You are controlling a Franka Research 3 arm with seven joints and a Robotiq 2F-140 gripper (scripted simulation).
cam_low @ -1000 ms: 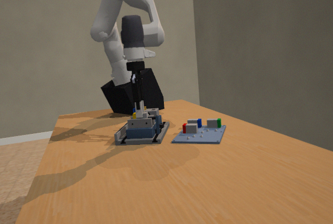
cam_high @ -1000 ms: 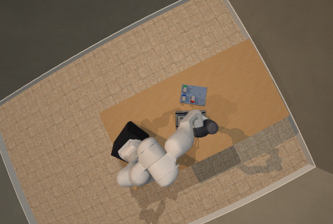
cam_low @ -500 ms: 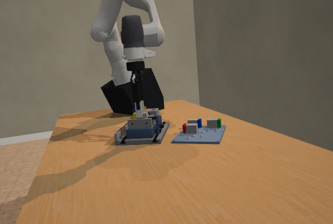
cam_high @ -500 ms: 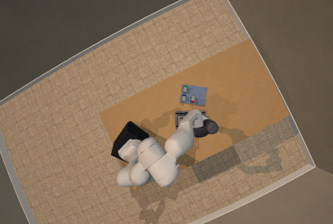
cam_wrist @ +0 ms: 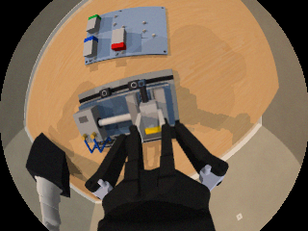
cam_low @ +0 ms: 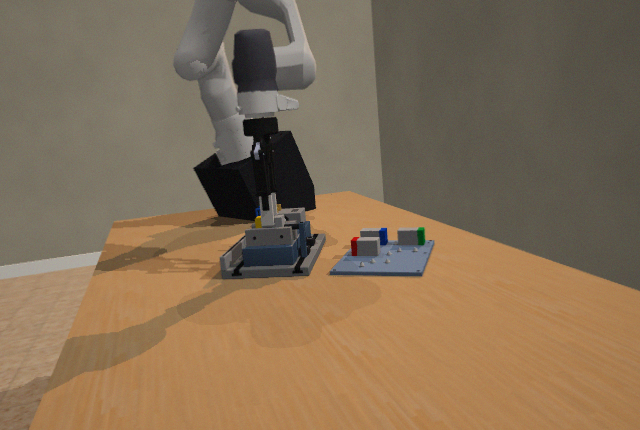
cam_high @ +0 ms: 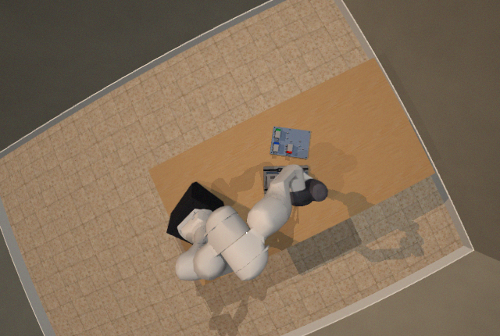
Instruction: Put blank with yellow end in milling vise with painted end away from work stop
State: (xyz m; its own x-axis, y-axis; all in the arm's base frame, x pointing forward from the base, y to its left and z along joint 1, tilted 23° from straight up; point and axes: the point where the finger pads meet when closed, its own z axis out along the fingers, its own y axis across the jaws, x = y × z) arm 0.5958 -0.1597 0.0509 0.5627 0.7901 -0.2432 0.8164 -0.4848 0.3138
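My hand is 4 cm above the yellow-ended blank. Round my hand: infeed plate: 23 cm to the left, 13 cm below, 11 cm ahead; red-ended blank: 20 cm to the left, 11 cm below, 8 cm ahead; blue-ended blank: 26 cm to the left, 11 cm below, 2 cm ahead.
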